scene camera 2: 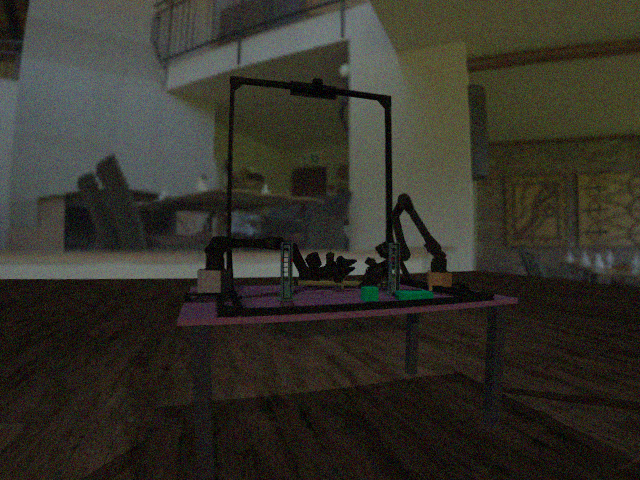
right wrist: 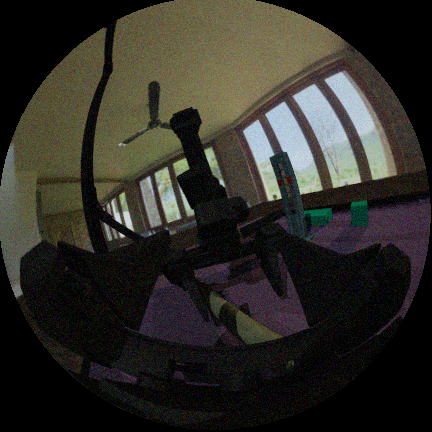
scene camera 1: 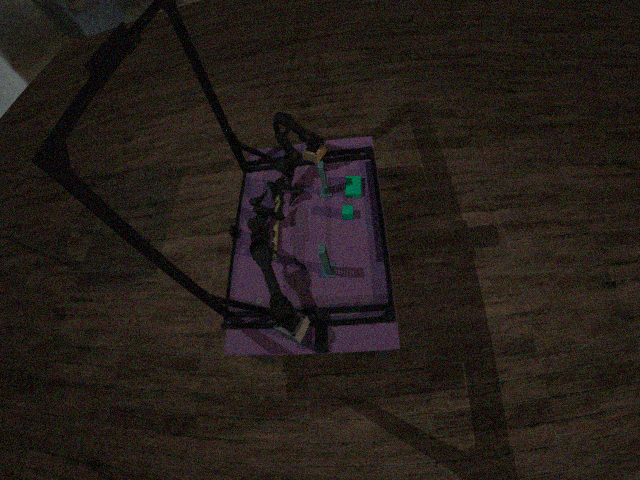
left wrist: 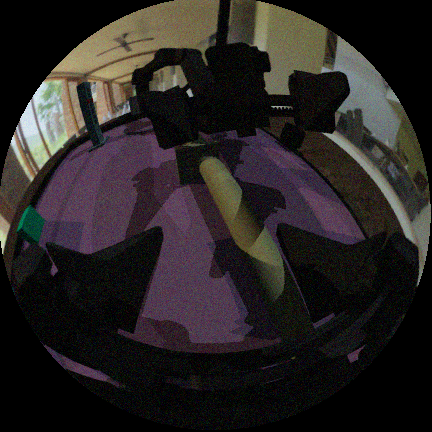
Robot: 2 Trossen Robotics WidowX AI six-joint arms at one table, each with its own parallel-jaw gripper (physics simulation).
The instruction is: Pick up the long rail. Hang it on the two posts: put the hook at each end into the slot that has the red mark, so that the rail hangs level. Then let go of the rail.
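Places are measured from the left arm's base along level axes (x ahead, y left, z up), in metres.
Pixels of known places: left gripper, between the fingertips: (scene camera 2: pixel 358 284) (right wrist: pixel 246 310) (scene camera 1: pixel 281 203) (left wrist: pixel 220 230); right gripper, between the fingertips: (scene camera 2: pixel 355 264) (right wrist: pixel 225 236) (scene camera 1: pixel 275 194) (left wrist: pixel 245 65); left arm's base, origin of its link: (scene camera 2: pixel 439 271) (scene camera 1: pixel 313 147); right arm's base, origin of its link: (scene camera 2: pixel 214 269) (scene camera 1: pixel 290 321).
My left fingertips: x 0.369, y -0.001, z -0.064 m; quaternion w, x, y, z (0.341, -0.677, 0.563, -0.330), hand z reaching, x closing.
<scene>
For each thing: its top centre in the pictures, then the offset to it from my left fingertips. "spot": a spot on its surface instead. Level surfaces: height alone.
- long yellow rail, centre of its top: (right wrist: pixel 300 344) (left wrist: pixel 203 142) (scene camera 2: pixel 341 278) (scene camera 1: pixel 276 214) dx +0.078, dy +0.026, dz +0.028 m
- grey-green post, centre of its top: (right wrist: pixel 277 154) (scene camera 1: pixel 320 164) dx -0.166, dy +0.176, dz +0.196 m
- large green block, centre of its top: (right wrist: pixel 312 212) (scene camera 2: pixel 414 291) (scene camera 1: pixel 353 184) dx -0.242, dy +0.298, dz +0.012 m
- small green block, centre of its top: (right wrist: pixel 358 202) (scene camera 2: pixel 369 287) (scene camera 1: pixel 347 209) dx -0.076, dy +0.346, dz +0.032 m
- table, height of its surface: dz -0.018 m
- tall black frame, a spot on its surface: (scene camera 1: pixel 201 77) spot: dx -0.127, dy -0.333, dz +0.642 m
The long yellow rail (scene camera 1: pixel 276 233) (scene camera 2: pixel 320 283) (left wrist: pixel 220 185) (right wrist: pixel 255 327) lies low over the purple table, behind the posts in scene camera 2. One grey-green post (scene camera 1: pixel 323 178) (scene camera 2: pixel 393 268) and the other post (scene camera 1: pixel 326 260) (scene camera 2: pixel 286 271) stand upright; a post in the right wrist view (right wrist: pixel 295 210) shows a red mark. My left gripper (left wrist: pixel 220 230) (right wrist: pixel 246 310) is open and empty, low above the rail, which runs between its fingers in the left wrist view. My right gripper is open and empty above the rail, close to the left one. The rail's hooks are hidden or unclear.
A large green block (scene camera 1: pixel 353 186) (scene camera 2: pixel 413 295) and a small green block (scene camera 1: pixel 347 212) (scene camera 2: pixel 369 293) lie on the table (scene camera 1: pixel 361 338) beyond the posts from the rail. A tall black frame (scene camera 1: pixel 201 77) (scene camera 2: pixel 388 170) rises over the table. The picture is dark.
</scene>
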